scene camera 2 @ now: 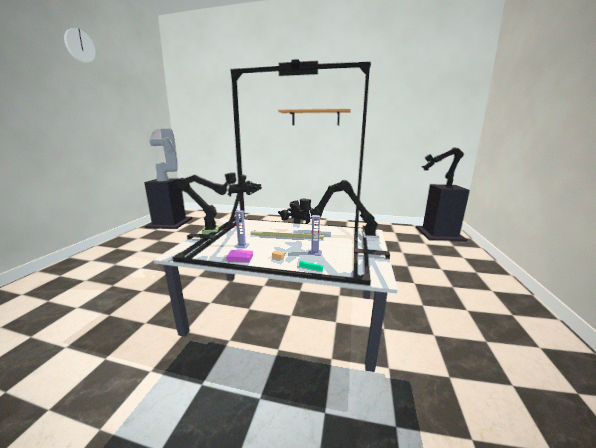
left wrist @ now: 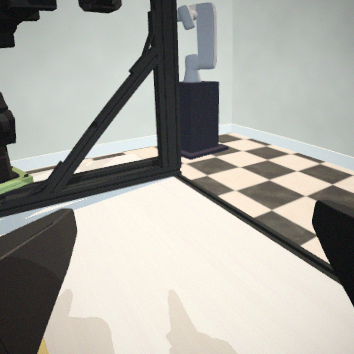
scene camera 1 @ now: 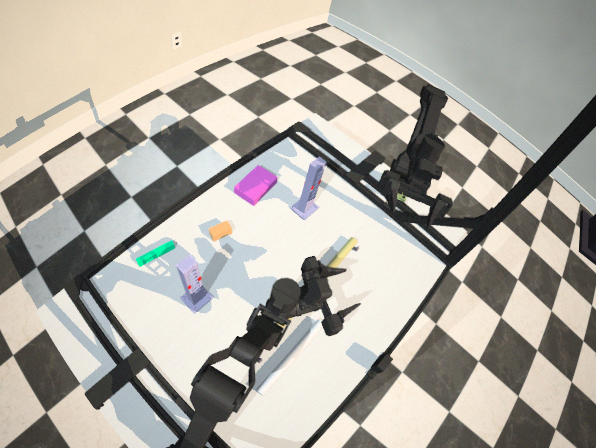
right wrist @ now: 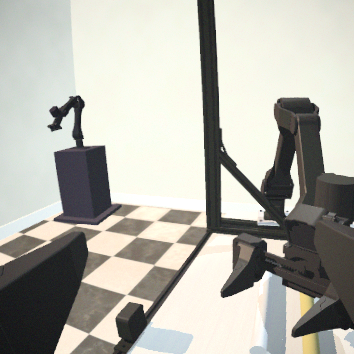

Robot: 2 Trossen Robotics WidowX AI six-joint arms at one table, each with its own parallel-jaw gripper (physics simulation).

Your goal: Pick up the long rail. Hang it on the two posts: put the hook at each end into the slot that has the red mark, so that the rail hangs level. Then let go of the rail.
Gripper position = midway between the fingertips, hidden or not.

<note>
The left gripper point(scene camera 1: 353, 286) is open and holds nothing. Also in view: a grey cylinder point(scene camera 1: 317, 326). The right gripper point(scene camera 1: 411, 219) is open and holds nothing. The table carries a magenta block point(scene camera 1: 259, 181).
The left gripper shows as well in the left wrist view point(left wrist: 197, 217) and in the right wrist view point(right wrist: 253, 312). The right gripper shows as well in the right wrist view point(right wrist: 201, 238). The left wrist view misses the magenta block: it is out of frame. The right wrist view does not show the magenta block: it is out of frame.
</note>
